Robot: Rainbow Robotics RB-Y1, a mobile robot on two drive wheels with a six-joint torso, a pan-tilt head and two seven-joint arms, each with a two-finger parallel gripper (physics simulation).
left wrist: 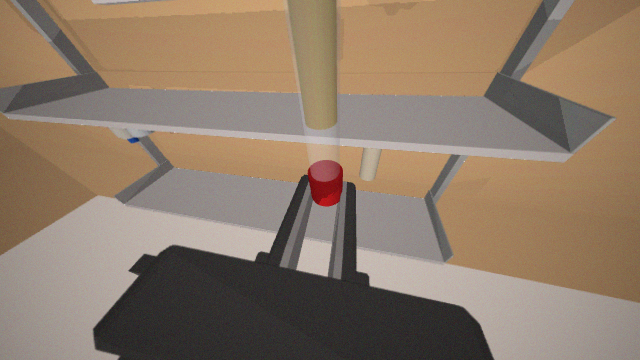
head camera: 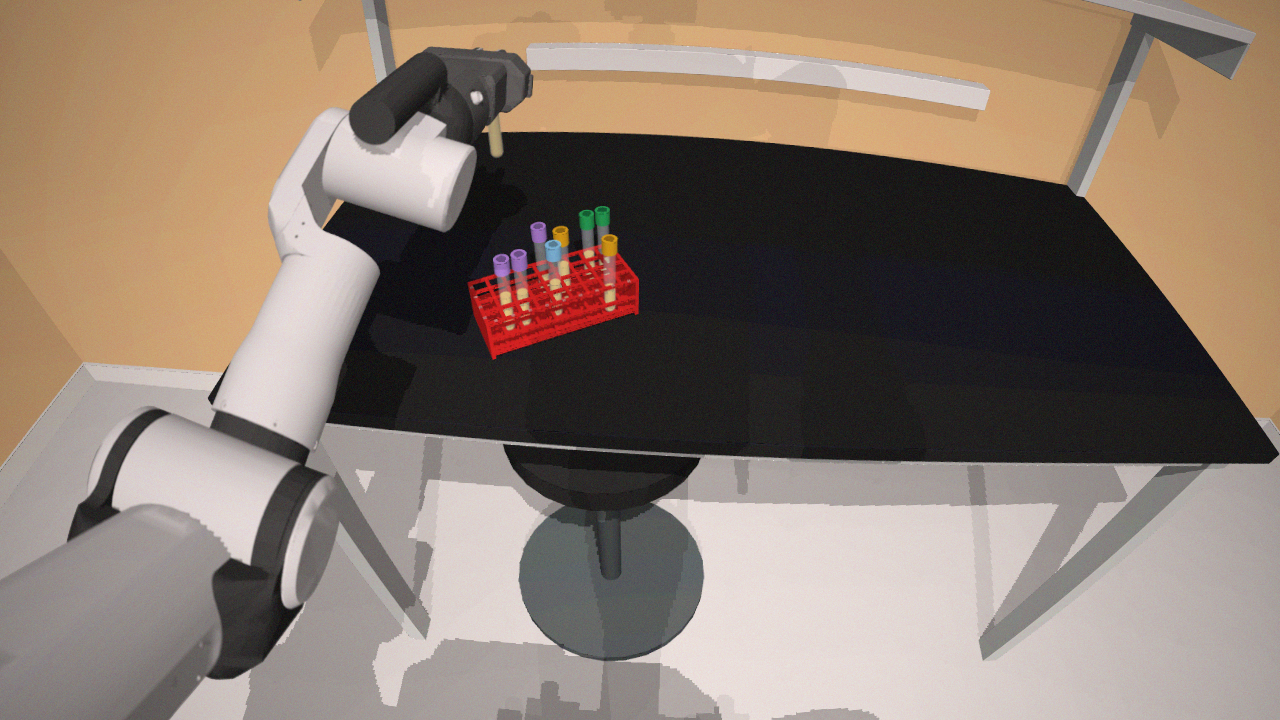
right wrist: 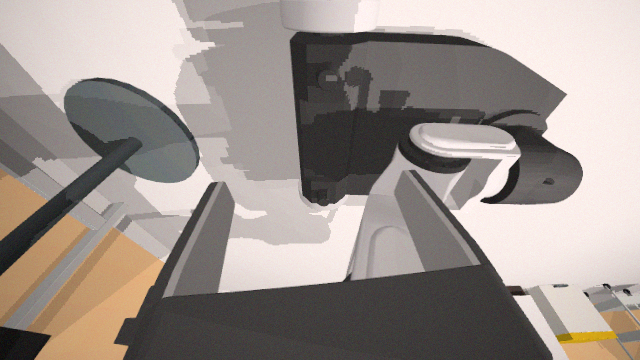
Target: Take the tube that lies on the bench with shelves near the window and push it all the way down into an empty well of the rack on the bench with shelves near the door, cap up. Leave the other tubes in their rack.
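Frame: origin at the robot's base, x ahead, y left, z up, level; metres.
Seen in the pictures: left gripper, fingertip midpoint: (left wrist: 327, 188) (head camera: 490, 56); right gripper, fingertip midpoint: (right wrist: 316, 187).
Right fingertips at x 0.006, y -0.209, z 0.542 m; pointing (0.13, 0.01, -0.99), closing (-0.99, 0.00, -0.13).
Note:
A point is followed by its place in that frame.
My left gripper (left wrist: 327, 188) {x 0.686, y 0.221, z 1.257 m} is shut on the red-capped tube (head camera: 496, 138) {x 0.664, y 0.217, z 1.168 m} (left wrist: 320, 70) {x 0.664, y 0.224, z 1.185 m}, gripping it at its red cap (left wrist: 326, 194) {x 0.666, y 0.224, z 1.241 m}. In the head camera the tube's lower end points down, roughly upright, above the far left part of the black bench top (head camera: 850, 295) {x 0.751, y -0.238, z 0.915 m}, behind and left of the red rack (head camera: 537, 336) {x 0.606, y 0.177, z 0.928 m}. The arm hides the cap there. The rack stands on the bench and holds several upright tubes with purple, orange, light blue and green caps; some wells between them are empty. My right gripper (right wrist: 316, 187) {x 0.006, y -0.209, z 0.542 m} is open, with no tube between its fingers.
Grey shelf posts (head camera: 1109, 116) {x 1.204, y -0.871, z 1.109 m} rise at the back of the bench. A pale bar (head camera: 644, 60) {x 1.195, y 0.094, z 1.088 m} is on the wall behind. A stool with a round base (head camera: 611, 617) {x 0.612, y 0.104, z 0.030 m} stands at the bench's front. Grey shelves (left wrist: 225, 112) {x 1.035, y -0.137, z 1.353 m} (left wrist: 225, 200) {x 1.053, y -0.366, z 1.810 m} show in the left wrist view.

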